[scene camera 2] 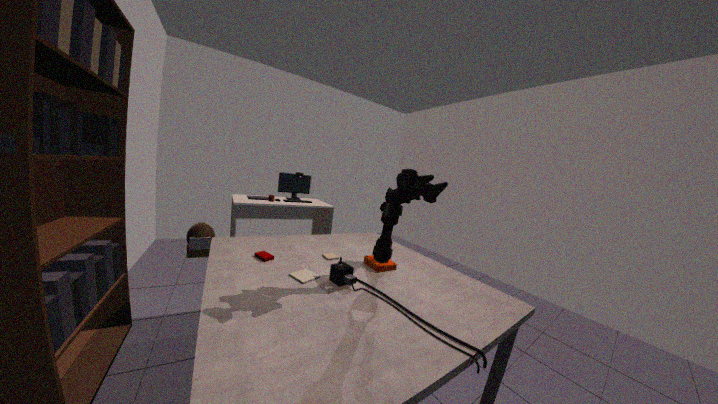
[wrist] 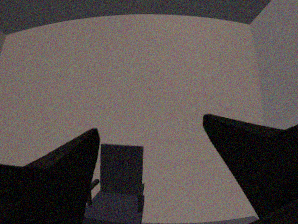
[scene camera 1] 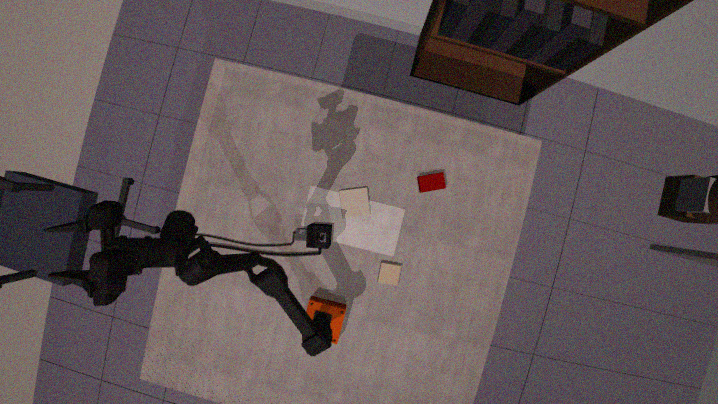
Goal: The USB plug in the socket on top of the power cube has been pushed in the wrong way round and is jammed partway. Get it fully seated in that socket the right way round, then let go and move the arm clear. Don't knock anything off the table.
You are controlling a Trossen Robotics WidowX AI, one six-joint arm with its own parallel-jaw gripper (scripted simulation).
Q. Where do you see a black power cube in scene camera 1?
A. At 313, 230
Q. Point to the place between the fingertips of my gripper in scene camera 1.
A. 47, 252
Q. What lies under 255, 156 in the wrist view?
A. My gripper.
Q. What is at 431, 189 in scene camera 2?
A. My gripper.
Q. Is my gripper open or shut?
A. Open.
